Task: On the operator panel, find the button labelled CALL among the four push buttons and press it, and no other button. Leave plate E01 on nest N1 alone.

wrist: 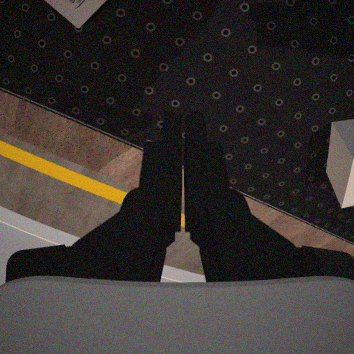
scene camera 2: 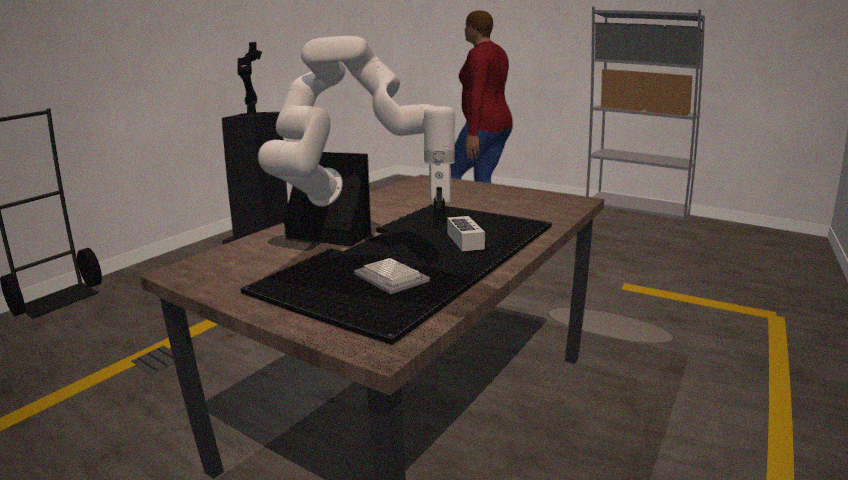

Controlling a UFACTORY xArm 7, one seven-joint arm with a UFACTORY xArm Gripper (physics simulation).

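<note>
The operator panel is a white box with dark markings on its top, on the right half of the mat; part of it shows at the right edge in the wrist view. The button labels are too small to read, so I cannot tell which is CALL. The pale ribbed plate E01 lies on nest N1, towards the near end of the mat. A pale corner, likely of the nest, shows at the top left in the wrist view. My gripper is shut and empty, pointing down above the mat, left of the panel in the scene view.
The black mat with small rings lies on the wooden table. A person in a red top stands behind the table. A black pedestal, a shelf rack and a hand truck stand around it.
</note>
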